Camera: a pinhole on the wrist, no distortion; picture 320 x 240 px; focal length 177.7 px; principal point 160.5 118.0 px. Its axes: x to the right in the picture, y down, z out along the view. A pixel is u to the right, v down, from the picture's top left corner.
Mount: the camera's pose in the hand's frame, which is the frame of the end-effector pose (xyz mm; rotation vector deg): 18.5 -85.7 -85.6 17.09 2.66 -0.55
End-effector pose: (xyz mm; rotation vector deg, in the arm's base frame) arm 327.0 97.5 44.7 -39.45 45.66 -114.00
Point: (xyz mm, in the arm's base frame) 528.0 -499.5 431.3
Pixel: 292 221
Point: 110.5 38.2 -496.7
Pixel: behind the camera
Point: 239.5 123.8 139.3
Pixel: 187 84
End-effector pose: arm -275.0 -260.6 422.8 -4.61 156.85 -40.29
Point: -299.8 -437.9 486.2
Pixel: 168 31
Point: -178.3 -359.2 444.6
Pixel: 15 160
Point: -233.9 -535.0 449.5
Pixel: 132 44
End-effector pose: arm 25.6 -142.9 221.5 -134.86 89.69 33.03
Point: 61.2 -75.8 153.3
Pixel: 116 205
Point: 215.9 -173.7 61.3
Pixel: 281 100
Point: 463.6 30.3 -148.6
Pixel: 210 31
